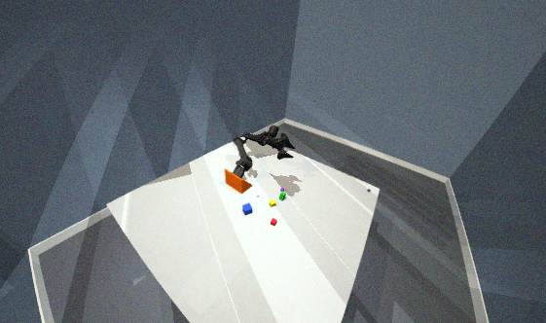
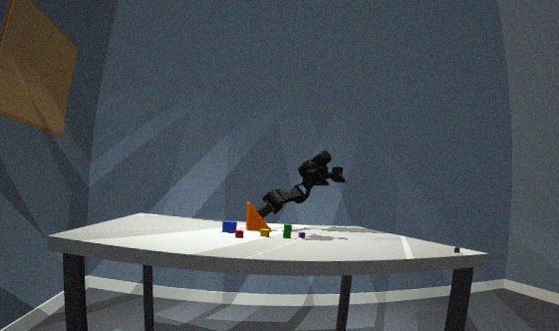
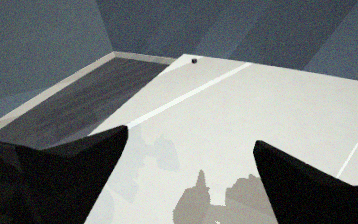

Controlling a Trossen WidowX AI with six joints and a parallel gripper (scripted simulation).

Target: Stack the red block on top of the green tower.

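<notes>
Right now the red block is 12 cm ahead of my gripper tip, 39 cm to the right of it and 21 cm below it. From my gripper tip the other things lie so: small purple cube 3 cm ahead, 14 cm to the right, 22 cm below; yellow cube 4 cm ahead, 29 cm to the right, 21 cm below; blue cube 4 cm behind, 42 cm to the right, 20 cm below.
</notes>
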